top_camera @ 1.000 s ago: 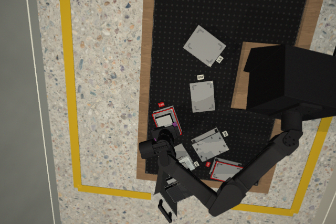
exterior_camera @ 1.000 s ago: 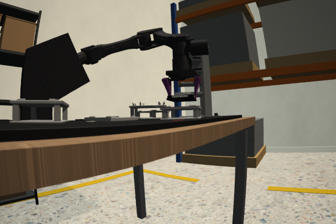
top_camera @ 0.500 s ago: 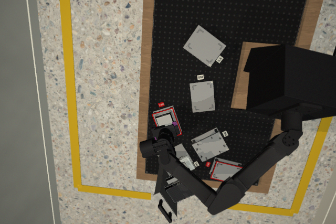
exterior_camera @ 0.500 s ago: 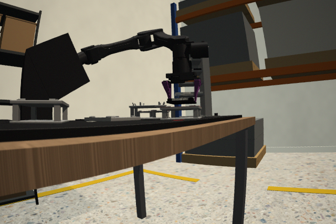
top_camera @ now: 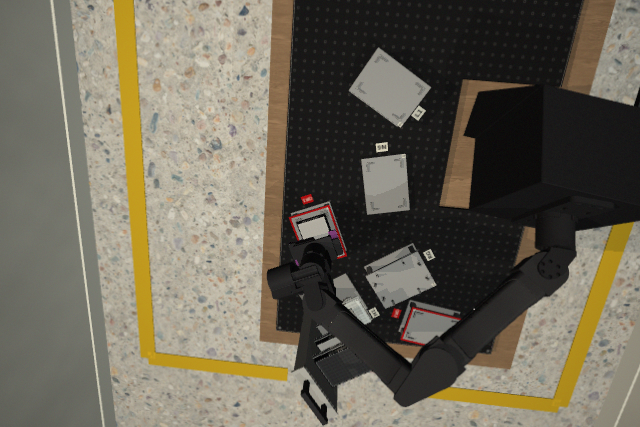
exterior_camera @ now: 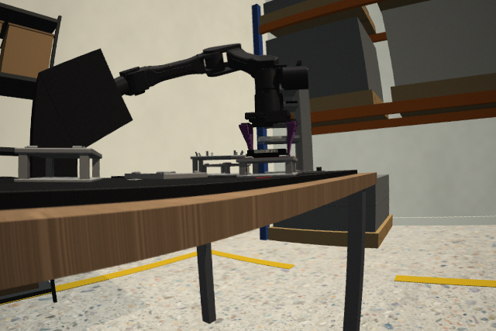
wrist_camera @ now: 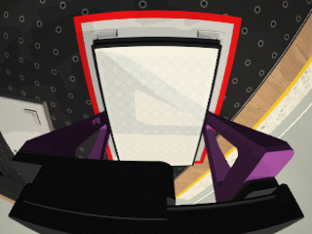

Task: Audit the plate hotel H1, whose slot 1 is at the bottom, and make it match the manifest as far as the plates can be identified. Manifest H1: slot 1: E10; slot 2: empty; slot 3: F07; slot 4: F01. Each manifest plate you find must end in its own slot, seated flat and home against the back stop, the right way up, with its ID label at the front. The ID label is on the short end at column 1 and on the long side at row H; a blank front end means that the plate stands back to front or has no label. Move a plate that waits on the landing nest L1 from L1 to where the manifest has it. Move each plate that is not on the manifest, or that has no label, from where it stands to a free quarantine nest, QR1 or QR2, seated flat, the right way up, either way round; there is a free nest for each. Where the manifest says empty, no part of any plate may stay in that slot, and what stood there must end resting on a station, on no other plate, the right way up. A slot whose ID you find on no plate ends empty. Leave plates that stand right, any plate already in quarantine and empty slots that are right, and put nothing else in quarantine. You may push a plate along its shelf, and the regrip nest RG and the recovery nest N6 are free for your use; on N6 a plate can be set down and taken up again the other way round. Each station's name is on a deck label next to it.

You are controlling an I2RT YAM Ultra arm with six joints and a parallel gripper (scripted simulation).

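Right now my hand is 2 cm above the quarantine nest QR1. Also, from my hand: regrip nest RG: 26 cm behind, 8 cm to the left; then recovery nest N6: 18 cm to the right, 16 cm behind, 5 cm below; then white well plate: 20 cm to the left, 12 cm behind, 5 cm above.
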